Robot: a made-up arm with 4 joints.
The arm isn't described. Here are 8 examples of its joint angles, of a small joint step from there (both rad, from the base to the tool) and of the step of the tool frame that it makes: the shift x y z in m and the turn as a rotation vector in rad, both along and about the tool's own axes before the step.
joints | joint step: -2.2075 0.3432 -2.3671 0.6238 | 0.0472 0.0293 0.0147 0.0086
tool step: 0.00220 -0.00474 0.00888 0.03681 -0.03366 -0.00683
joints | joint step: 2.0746 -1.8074 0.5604 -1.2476 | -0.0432 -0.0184 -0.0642 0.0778
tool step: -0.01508 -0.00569 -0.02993 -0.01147 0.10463 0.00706
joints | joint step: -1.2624 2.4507 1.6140 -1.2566 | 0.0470 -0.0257 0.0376 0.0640
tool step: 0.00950 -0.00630 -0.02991 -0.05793 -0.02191 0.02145
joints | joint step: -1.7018 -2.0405 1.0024 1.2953 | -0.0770 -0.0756 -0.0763 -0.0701
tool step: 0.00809 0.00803 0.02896 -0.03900 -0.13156 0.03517
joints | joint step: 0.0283 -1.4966 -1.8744 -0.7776 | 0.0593 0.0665 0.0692 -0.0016
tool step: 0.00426 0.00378 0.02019 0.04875 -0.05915 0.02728
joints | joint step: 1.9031 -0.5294 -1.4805 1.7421 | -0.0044 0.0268 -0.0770 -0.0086
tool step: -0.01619 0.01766 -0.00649 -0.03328 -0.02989 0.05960
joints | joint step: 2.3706 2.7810 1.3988 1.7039 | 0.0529 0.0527 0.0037 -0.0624
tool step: 0.02171 -0.00932 0.03009 0.07959 0.00119 -0.02450
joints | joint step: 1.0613 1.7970 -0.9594 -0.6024 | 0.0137 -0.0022 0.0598 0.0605
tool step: 0.00457 -0.01290 -0.01542 -0.07940 -0.00150 0.00886
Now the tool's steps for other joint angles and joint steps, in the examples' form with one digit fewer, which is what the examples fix.
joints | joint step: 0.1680 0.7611 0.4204 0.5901 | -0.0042 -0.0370 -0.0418 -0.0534
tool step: -0.0152 0.0307 0.0253 0.0285 -0.0469 0.0609
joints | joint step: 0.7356 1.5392 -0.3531 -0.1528 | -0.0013 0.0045 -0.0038 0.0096
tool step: -0.0013 -0.0008 -0.0031 0.0002 0.0110 -0.0025
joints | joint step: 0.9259 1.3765 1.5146 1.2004 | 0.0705 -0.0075 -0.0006 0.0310
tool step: 0.0369 -0.0257 0.0028 -0.0252 -0.0204 -0.0512
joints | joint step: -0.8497 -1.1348 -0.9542 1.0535 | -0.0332 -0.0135 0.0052 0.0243
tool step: 0.0020 -0.0208 -0.0054 -0.0250 0.0135 -0.0374
